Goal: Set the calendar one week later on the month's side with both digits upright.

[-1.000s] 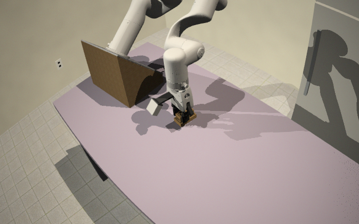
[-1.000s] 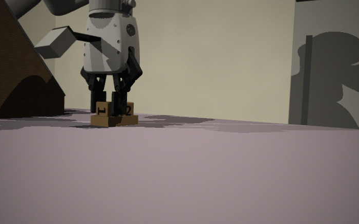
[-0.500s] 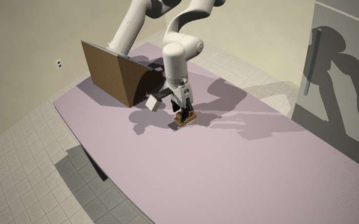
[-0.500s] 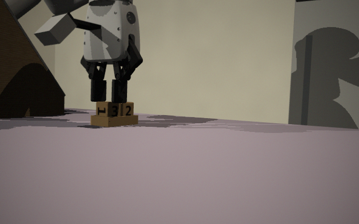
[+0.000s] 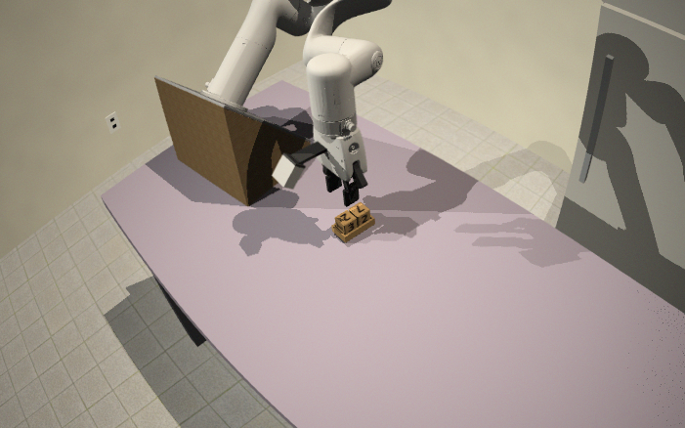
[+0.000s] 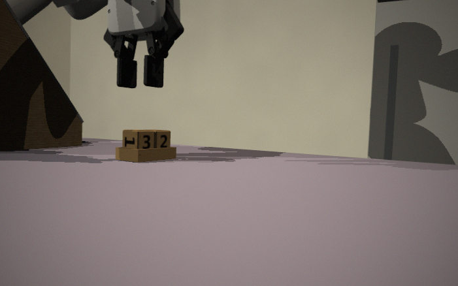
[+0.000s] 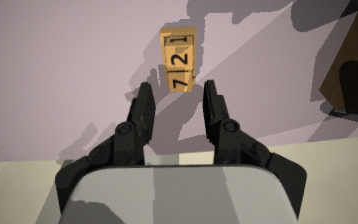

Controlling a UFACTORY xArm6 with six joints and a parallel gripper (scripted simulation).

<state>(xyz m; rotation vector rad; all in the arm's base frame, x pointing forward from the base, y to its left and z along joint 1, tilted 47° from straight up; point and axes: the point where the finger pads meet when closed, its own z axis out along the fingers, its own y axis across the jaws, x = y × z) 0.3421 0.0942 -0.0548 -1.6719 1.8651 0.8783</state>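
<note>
The cube lies 90 mm below my hand. Also, from my hand: wooden calendar tray: 20 mm to the left, 110 mm below.
</note>
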